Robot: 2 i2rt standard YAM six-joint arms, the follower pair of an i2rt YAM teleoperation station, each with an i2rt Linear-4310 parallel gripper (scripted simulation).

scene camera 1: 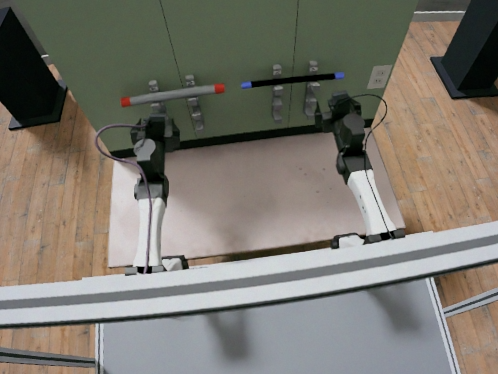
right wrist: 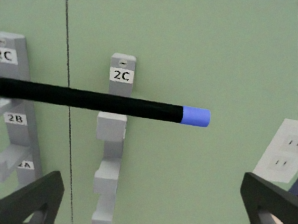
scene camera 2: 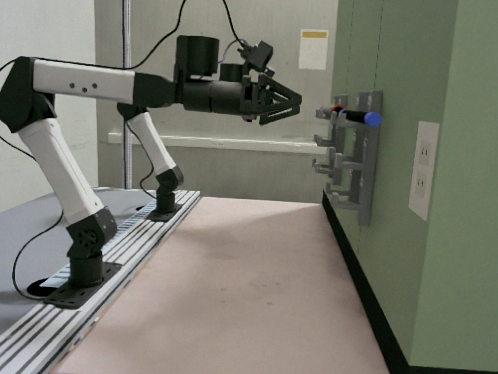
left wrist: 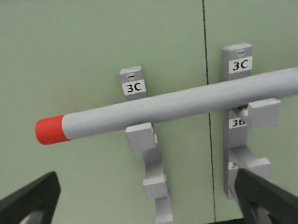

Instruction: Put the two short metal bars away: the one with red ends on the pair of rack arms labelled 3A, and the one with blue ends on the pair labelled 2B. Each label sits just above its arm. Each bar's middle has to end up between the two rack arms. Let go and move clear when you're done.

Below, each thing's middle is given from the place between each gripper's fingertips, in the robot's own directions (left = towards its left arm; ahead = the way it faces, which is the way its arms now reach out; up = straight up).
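Counted from my left hand, the red-ended grey bar (scene camera 1: pixel 216 88) is 2 cm below, 12 cm ahead and 4 cm to the right; the outlet plate (scene camera 2: pixel 427 131) is 8 cm below, 16 cm ahead and 77 cm to the right. By its middle, the red-ended grey bar is nearer to my left hand than to my right gripper.
My right gripper (scene camera 2: pixel 300 105) is 7 cm above the outlet plate, 16 cm short of it and 22 cm to the left of it. The red-ended grey bar is 1 cm below my right hand, 11 cm ahead of it and 50 cm to the left of it.
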